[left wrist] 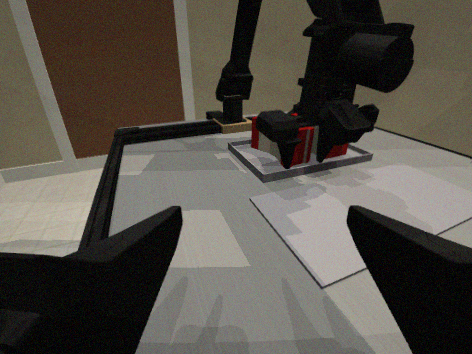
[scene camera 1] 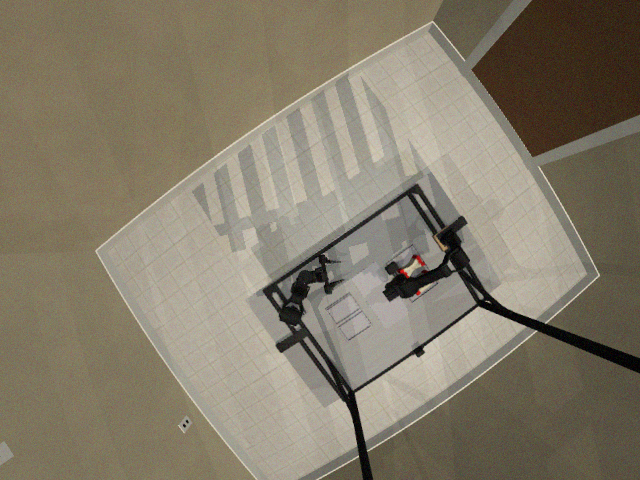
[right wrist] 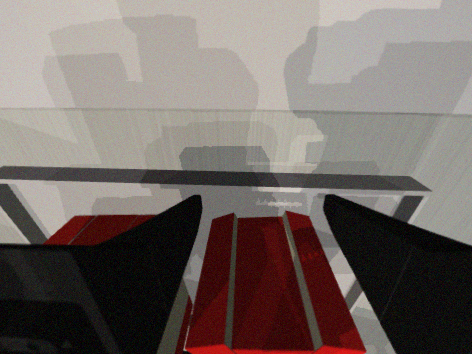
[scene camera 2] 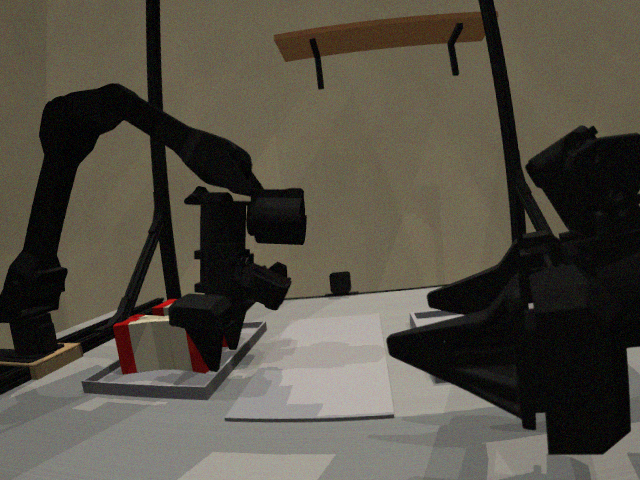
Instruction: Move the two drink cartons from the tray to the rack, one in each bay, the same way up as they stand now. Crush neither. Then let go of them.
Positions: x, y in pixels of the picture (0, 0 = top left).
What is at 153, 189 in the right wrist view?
A grey tray.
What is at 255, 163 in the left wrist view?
A grey tray.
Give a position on a pale mat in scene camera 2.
331, 369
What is the right gripper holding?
Nothing.
